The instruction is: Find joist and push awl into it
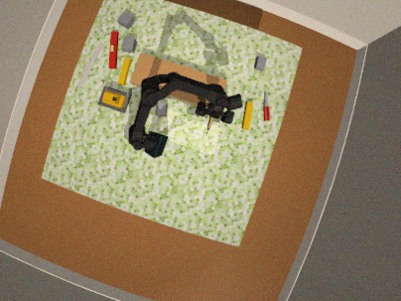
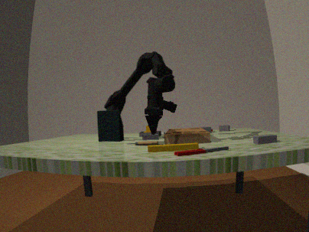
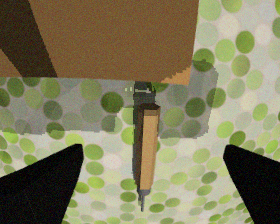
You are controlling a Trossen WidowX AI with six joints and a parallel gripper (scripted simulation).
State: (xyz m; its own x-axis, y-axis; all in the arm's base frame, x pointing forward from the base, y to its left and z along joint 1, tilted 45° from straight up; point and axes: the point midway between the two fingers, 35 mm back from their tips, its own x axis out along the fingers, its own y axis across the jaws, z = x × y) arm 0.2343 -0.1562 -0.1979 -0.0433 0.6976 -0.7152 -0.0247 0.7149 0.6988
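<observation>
Now: gripper tip 60 mm past the awl and 40 mm above it. Also, from my gripper tip: yellow stud finder: 560 mm to the left, 70 mm behind; grey tray: 570 mm to the left, 70 mm behind, 30 mm below; indicator light: 550 mm to the left, 70 mm behind, 20 mm above.
</observation>
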